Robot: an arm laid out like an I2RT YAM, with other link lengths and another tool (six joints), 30 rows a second.
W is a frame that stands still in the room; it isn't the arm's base.
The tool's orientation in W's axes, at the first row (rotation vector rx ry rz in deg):
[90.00 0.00 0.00]
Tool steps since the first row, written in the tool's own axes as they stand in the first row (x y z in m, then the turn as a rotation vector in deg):
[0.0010 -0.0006 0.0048 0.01 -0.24 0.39]
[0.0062 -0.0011 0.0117 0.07 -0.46 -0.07]
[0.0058 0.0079 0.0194 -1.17 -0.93 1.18]
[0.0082 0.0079 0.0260 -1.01 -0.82 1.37]
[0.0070 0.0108 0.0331 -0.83 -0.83 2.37]
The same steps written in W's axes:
[0.0010 -0.0048 -0.0006 0.01 -0.39 -0.24]
[0.0062 -0.0117 -0.0011 0.07 0.07 -0.46]
[0.0058 -0.0194 0.0079 -1.17 -1.18 -0.93]
[0.0082 -0.0260 0.0079 -1.01 -1.37 -0.82]
[0.0070 -0.0331 0.0108 -0.83 -2.37 -0.83]

